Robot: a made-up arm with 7 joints. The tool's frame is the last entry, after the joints.
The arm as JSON. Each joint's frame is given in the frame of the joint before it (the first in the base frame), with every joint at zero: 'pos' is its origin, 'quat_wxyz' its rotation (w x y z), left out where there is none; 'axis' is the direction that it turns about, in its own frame. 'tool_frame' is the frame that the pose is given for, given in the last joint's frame.
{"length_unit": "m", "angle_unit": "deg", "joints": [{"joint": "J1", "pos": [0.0, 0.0, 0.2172], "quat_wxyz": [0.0, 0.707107, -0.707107, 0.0], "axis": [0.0, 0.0, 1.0]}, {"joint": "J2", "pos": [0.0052, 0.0, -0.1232], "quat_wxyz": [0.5, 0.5, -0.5, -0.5], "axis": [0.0, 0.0, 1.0]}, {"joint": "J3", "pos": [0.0, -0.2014, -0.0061], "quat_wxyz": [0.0, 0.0, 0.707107, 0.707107], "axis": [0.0, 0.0, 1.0]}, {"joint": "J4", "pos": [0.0, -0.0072, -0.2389], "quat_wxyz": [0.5, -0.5, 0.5, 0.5], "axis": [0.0, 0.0, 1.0]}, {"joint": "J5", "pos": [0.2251, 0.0, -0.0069], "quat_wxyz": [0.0, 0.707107, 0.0, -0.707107], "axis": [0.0, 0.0, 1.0]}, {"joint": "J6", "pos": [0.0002, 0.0, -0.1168], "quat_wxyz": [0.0, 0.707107, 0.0, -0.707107], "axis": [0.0, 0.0, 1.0]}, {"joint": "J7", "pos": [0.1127, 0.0, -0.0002], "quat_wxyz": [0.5, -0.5, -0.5, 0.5], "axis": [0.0, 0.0, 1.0]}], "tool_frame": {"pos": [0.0, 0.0, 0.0]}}
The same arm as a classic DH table. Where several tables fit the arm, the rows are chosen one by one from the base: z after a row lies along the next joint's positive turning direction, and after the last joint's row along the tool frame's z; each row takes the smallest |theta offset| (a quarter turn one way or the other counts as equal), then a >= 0, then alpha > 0; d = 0 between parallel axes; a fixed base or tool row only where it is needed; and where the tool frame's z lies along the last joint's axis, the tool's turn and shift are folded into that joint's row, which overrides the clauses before.
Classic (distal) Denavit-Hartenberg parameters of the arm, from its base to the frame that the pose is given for. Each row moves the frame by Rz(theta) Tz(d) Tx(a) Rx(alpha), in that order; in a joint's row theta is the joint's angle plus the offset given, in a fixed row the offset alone. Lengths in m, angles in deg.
base (fixed): d 0  theta_offset 0  a 0  alpha 180
J1: d -0.3404  theta_offset 0  a 0  alpha 90
J2: d -0.0113  theta_offset 0  a 0  alpha -90
J3: d -0.4403  theta_offset 0  a 0  alpha 90
J4: d -0.0141  theta_offset 0  a 0  alpha -90
J5: d -0.3419  theta_offset 0  a 0  alpha 90
J6: d -0.0004  theta_offset 0  a 0  alpha -90
J7: d -0.1127  theta_offset 0  a 0  alpha 0

